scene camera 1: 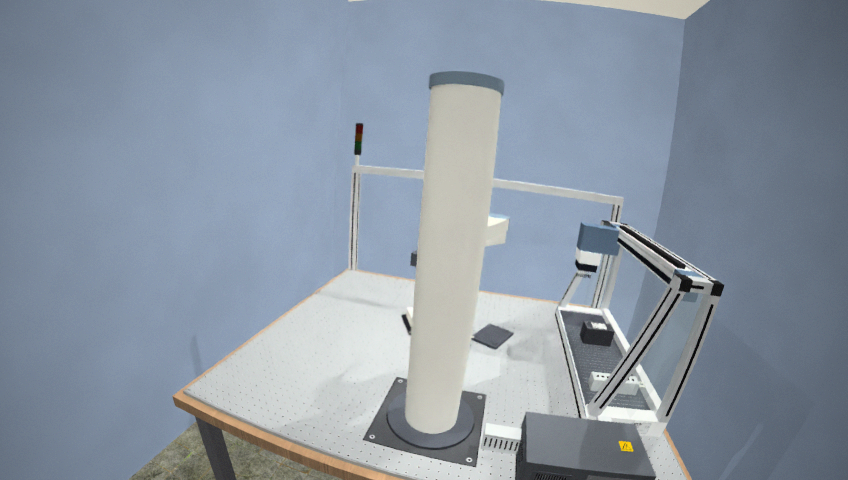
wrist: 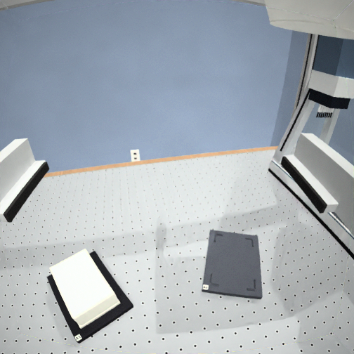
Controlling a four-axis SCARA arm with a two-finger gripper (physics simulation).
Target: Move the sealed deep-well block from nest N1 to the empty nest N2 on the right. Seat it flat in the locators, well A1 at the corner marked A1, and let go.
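Places are measured from the arm's base along level axes (x ahead, y left, z up), in millimetres.
Pixels of known places: arm's base, origin of the base link: [scene camera 1: 430,419].
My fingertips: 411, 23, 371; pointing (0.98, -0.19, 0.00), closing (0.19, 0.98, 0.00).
Observation:
Ahead of a thing's pixels: the offset from my fingertips to its top centre, as dx, dy, dz. "spot": to the spot under its first point.
The cream deep-well block [wrist: 85,287] sits on the black nest N1 [wrist: 122,298] at the lower left of the wrist view; in scene camera 1 a sliver of the block @[+115, +148, -304] [scene camera 1: 409,311] shows beside the arm's column. The dark grey nest N2 @[+119, -168, -343] [scene camera 1: 492,336] [wrist: 232,264] lies to the right with bare corner locators, its A1 label at the near left corner. The N1 label is at its near corner. My gripper [wrist: 164,147] is open and empty, its fingers wide apart at the left and right of the wrist view, above the table and apart from the block. The column hides most of the gripper in scene camera 1.
The arm's column [scene camera 1: 455,249] stands in front. A framed gantry station [scene camera 1: 645,333] with a dark deck, a black box @[spot: +84, -583, -256] [scene camera 1: 596,333] and a white rack [scene camera 1: 612,382] stands at the right. A dark control box @[spot: -535, -421, -243] [scene camera 1: 586,443] is at the front right. A signal light @[spot: +596, +675, +394] [scene camera 1: 358,139] tops the back left post.

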